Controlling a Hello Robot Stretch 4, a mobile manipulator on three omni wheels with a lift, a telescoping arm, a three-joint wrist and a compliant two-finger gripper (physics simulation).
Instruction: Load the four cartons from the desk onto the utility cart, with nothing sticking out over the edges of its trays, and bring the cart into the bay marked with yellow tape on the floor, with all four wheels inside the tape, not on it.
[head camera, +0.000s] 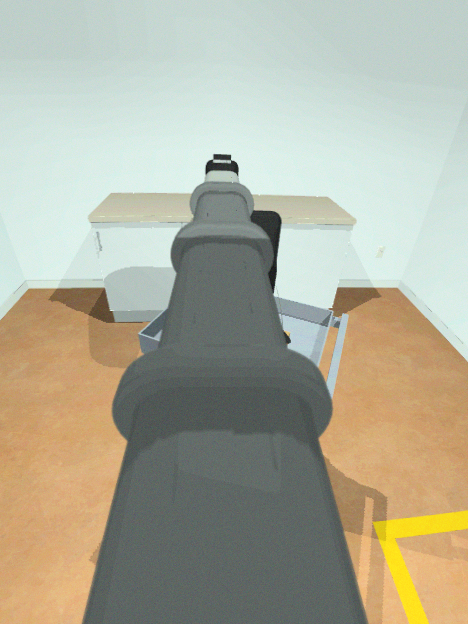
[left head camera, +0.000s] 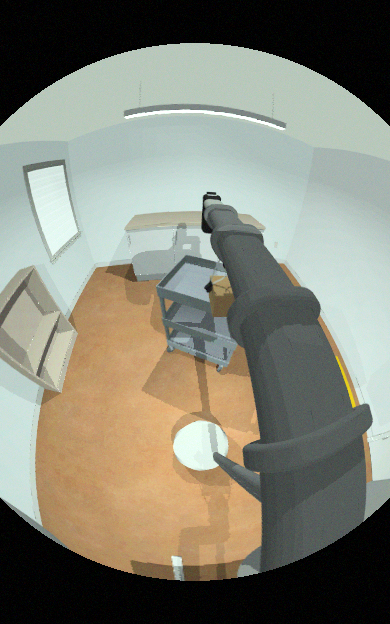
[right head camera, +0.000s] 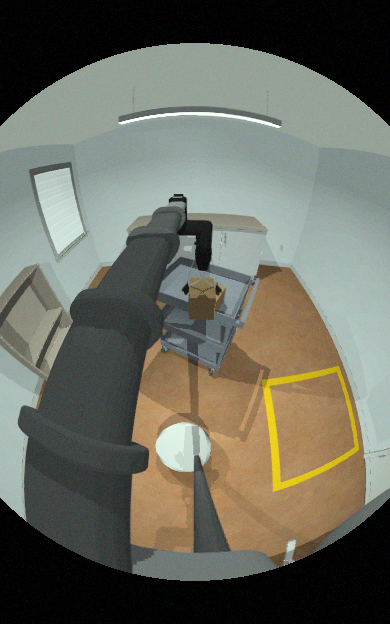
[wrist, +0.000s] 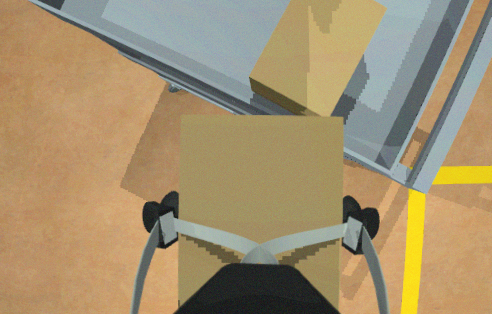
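Pixels of known places: gripper, fingertip midpoint: (wrist: 260, 213); robot's base at its link origin: (left head camera: 199, 444) (right head camera: 184, 445).
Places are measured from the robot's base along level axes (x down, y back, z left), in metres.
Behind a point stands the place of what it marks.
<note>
My gripper (right head camera: 202, 288) {x -1.019, y -0.666, z -0.087 m} (wrist: 260, 213) {x -1.019, y -0.666, z -0.087 m} is shut on a brown carton (left head camera: 220, 302) {x -1.034, y -0.578, z -0.061 m} (right head camera: 201, 306) {x -1.026, y -0.577, z -0.088 m} (wrist: 260, 170) {x -1.059, y -0.704, z -0.087 m}, its fingertips on two opposite sides. The held carton hangs at the near long side of the grey utility cart (head camera: 307, 309) {x -0.816, y -1.130, z -0.368 m} (left head camera: 185, 295) {x -0.829, y -0.844, z 0.086 m} (right head camera: 172, 301) {x -0.790, y -0.844, z 0.087 m} and overlaps its rim in the wrist view. A second carton (right head camera: 220, 296) {x -0.862, y -0.823, z -0.205 m} (wrist: 320, 55) {x -0.885, y -0.828, z -0.156 m} lies in the top tray, near that side and towards the handle. The other two cartons do not show. The yellow tape bay (head camera: 428, 524) {x 0.027, y -0.594, z -0.991 m} (right head camera: 272, 430) {x 0.027, y -0.091, z -0.781 m} (wrist: 413, 250) {x 0.027, y -0.255, z -0.772 m} is right of the cart and nearer me. The cart stands outside it.
The desk (head camera: 307, 206) {x -0.883, y -2.409, z -0.660 m} (right head camera: 240, 223) {x -0.883, y -2.234, z -0.597 m} stands against the back wall behind the cart. A beige shelf unit (left head camera: 30, 369) {x -0.426, y -0.384, z 1.541 m} stands at the left wall. A white round disc (left head camera: 200, 445) {x -0.187, y -0.002, z 0.004 m} (right head camera: 175, 445) {x -0.187, y -0.010, z 0.054 m} shows between me and the cart. My arm hides part of the cart in the head view.
</note>
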